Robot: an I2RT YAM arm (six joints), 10 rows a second.
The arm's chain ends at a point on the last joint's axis. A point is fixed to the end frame.
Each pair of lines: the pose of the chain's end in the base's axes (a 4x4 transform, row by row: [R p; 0 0 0 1], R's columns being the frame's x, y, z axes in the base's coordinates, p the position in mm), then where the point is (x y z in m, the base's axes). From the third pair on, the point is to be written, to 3 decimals.
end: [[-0.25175 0.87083 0.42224 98.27], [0.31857 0.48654 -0.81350 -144.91], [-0.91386 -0.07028 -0.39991 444.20], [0 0 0 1]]
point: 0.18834 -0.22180 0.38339
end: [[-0.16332 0.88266 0.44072 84.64], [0.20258 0.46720 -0.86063 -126.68], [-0.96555 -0.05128 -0.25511 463.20], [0 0 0 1]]
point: 0.17830 -0.21131 0.42090
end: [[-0.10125 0.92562 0.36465 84.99], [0.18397 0.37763 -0.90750 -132.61], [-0.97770 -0.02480 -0.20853 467.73], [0 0 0 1]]
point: 0.172 -0.227 0.432
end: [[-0.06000 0.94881 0.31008 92.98], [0.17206 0.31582 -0.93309 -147.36], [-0.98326 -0.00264 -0.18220 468.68], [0 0 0 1]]
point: 0.174 -0.248 0.438
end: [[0.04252 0.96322 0.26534 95.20], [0.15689 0.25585 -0.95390 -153.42], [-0.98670 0.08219 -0.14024 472.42], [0 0 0 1]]
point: 0.172 -0.260 0.450
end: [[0.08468 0.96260 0.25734 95.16], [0.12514 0.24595 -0.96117 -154.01], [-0.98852 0.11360 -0.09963 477.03], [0 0 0 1]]
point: 0.172 -0.262 0.461
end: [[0.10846 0.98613 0.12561 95.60], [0.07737 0.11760 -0.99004 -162.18], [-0.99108 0.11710 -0.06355 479.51], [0 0 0 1]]
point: 0.157 -0.280 0.469
